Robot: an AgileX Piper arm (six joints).
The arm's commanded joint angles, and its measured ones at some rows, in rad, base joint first. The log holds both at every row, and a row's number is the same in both.
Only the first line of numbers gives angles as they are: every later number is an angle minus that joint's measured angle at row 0.
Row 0, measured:
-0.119, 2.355, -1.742, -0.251, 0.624, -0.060
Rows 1 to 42, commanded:
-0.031, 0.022, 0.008, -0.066, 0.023, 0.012
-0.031, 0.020, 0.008, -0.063, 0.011, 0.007
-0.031, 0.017, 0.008, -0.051, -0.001, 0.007
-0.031, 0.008, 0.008, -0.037, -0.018, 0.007
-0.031, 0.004, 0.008, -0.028, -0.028, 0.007
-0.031, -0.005, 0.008, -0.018, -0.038, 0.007
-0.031, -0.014, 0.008, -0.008, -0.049, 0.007
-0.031, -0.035, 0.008, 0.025, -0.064, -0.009
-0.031, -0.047, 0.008, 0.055, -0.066, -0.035
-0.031, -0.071, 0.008, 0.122, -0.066, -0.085
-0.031, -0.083, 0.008, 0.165, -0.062, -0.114
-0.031, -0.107, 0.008, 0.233, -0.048, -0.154
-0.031, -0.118, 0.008, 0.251, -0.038, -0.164
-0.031, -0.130, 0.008, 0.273, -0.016, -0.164
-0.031, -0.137, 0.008, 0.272, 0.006, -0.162
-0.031, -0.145, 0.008, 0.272, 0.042, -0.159
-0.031, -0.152, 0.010, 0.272, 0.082, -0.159
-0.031, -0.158, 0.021, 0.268, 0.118, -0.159
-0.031, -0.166, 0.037, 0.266, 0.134, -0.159
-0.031, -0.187, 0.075, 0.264, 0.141, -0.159
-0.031, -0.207, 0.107, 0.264, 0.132, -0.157
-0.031, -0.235, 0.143, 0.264, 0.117, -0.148
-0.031, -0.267, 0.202, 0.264, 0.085, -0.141
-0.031, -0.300, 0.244, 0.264, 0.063, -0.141
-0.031, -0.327, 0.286, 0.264, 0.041, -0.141
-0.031, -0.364, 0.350, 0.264, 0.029, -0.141
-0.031, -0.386, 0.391, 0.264, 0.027, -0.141
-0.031, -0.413, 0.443, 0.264, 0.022, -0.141
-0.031, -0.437, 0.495, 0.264, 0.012, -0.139
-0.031, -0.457, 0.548, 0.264, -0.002, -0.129
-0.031, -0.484, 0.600, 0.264, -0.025, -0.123
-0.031, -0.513, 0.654, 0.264, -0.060, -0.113
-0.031, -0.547, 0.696, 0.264, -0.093, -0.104
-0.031, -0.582, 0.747, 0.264, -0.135, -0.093
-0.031, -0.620, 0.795, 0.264, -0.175, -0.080
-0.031, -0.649, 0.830, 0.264, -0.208, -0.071
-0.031, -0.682, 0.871, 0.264, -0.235, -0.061
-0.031, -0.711, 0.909, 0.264, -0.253, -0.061
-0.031, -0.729, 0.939, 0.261, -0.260, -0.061
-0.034, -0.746, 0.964, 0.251, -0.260, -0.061
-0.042, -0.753, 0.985, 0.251, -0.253, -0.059
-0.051, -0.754, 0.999, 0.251, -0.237, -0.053
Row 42, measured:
-0.026, -0.711, 0.925, 0.263, -0.228, -0.068
